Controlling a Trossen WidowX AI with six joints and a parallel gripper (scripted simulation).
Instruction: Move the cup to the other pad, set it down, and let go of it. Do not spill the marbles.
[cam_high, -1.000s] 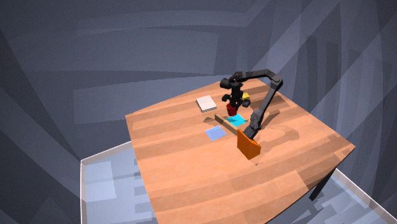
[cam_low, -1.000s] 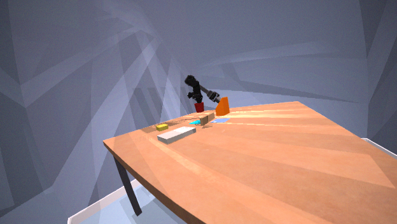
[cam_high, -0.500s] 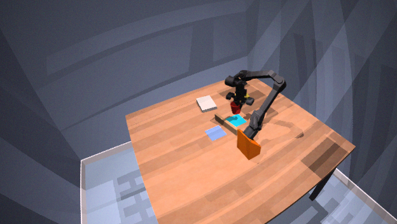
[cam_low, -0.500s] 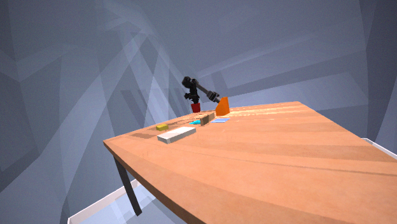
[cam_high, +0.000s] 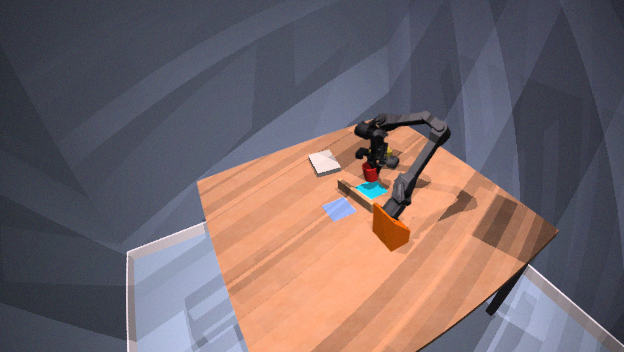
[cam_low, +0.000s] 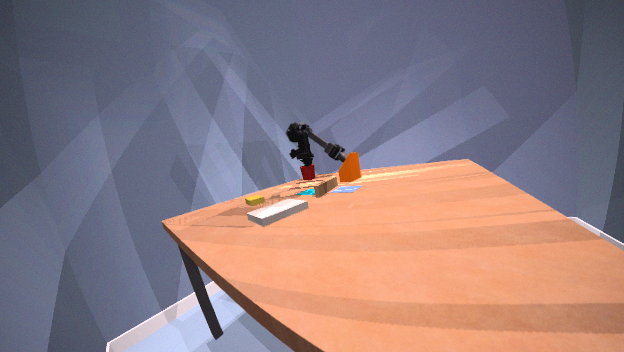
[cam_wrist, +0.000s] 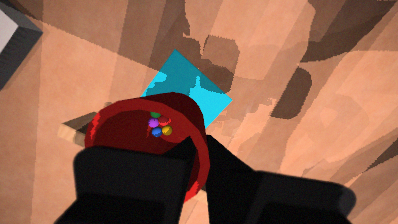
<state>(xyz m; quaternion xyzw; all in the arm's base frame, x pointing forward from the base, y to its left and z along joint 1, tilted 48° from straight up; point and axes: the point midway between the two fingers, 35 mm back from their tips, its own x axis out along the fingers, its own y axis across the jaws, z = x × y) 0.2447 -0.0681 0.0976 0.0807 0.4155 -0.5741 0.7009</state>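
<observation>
Now: gripper tip 30 mm short of the cyan pad, 10 mm to the right of it and 110 mm above it. Round my gripper tip: red cup (30 mm ahead, 10 mm to the left); pale blue pad (200 mm to the left, 110 mm below); wooden bar (10 mm ahead, 110 mm to the left, 90 mm below).
</observation>
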